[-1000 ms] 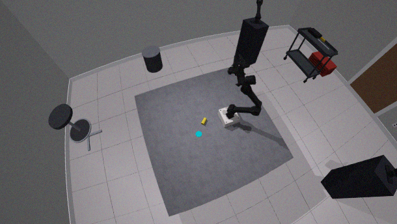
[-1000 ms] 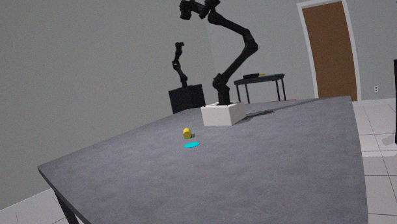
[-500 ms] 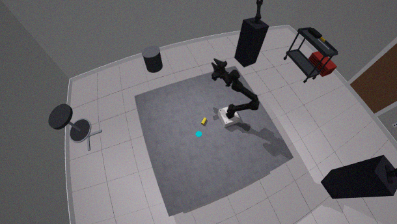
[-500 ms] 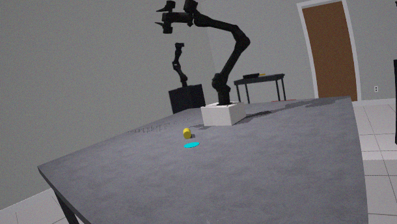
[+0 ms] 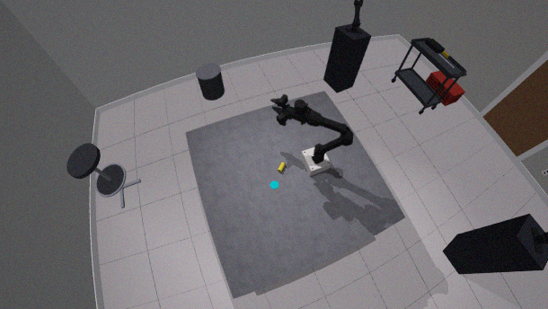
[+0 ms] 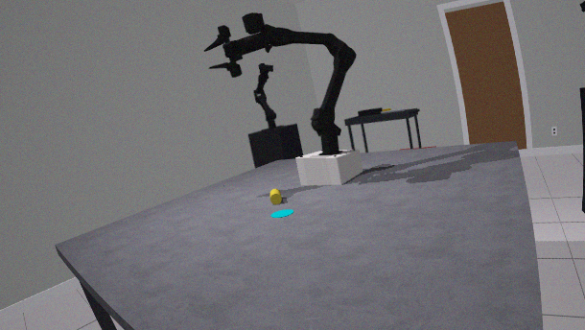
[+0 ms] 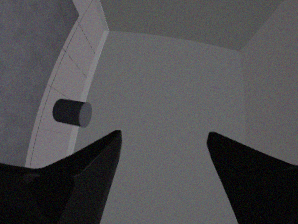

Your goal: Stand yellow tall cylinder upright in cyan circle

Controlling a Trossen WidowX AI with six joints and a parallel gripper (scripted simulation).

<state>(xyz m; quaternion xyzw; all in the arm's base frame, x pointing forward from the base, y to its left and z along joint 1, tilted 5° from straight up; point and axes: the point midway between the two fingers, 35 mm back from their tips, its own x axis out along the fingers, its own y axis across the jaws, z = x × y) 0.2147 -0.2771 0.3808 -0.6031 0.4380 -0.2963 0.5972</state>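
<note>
My gripper tip is 480 mm above the yellow tall cylinder, 180 mm to the right of it and 20 mm short of it. Also, from my gripper tip: cyan circle: 490 mm below, 270 mm to the left, 130 mm ahead.
</note>
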